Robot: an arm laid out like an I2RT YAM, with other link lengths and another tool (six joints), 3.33 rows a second.
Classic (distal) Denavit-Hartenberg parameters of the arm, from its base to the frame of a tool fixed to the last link. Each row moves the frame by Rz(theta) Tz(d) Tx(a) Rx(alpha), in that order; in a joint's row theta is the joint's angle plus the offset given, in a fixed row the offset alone. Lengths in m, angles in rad.
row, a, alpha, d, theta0
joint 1, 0.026, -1.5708, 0.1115, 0
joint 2, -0.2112, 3.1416, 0, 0
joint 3, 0.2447, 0, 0, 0.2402
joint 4, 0.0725, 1.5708, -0.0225, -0.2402
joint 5, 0, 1.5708, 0.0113, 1.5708
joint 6, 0.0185, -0.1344, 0.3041, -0.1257
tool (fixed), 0, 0, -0.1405, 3.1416
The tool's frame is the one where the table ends.
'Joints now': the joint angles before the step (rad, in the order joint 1, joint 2, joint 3, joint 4, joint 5, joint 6). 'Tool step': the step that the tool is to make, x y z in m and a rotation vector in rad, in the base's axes. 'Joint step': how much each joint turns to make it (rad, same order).
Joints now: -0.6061, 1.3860, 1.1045, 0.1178, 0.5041, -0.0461
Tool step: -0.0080, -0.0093, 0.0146, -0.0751, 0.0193, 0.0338
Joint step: -0.0581, -0.0314, -0.0289, 0.0682, -0.0820, -0.0929
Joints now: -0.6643, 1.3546, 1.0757, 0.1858, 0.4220, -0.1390
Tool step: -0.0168, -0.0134, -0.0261, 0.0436, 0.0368, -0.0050
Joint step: -0.0691, -0.0184, -0.0679, -0.0075, -0.0648, 0.0020
